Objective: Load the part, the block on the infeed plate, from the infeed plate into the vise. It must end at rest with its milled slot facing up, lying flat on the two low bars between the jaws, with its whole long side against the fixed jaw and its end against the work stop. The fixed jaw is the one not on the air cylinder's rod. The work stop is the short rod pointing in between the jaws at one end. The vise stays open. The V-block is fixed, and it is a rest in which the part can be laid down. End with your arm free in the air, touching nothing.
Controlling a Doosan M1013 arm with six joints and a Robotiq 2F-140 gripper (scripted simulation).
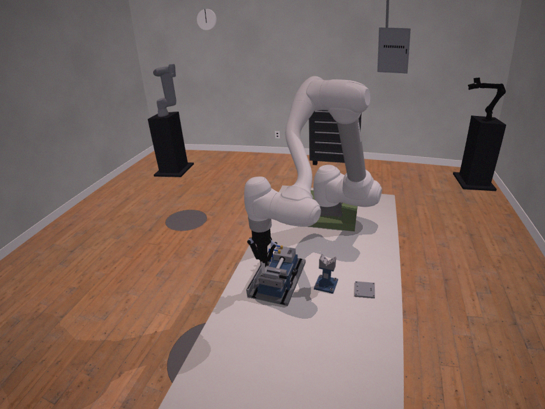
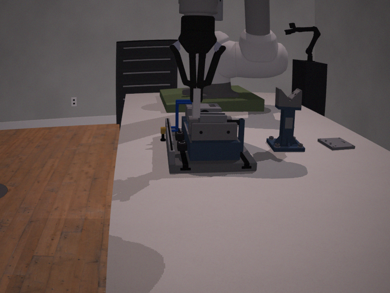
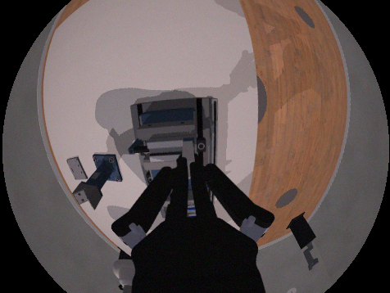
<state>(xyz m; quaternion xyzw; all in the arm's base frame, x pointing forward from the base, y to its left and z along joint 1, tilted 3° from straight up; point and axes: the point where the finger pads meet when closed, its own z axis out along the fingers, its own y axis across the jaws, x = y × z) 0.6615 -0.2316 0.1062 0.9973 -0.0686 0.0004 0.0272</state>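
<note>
Right now my hand is 4 cm to the right of the grey part and 4 cm above it. From my hand the other things lie so: vise 7 cm behind, 5 cm to the left, 10 cm below.
</note>
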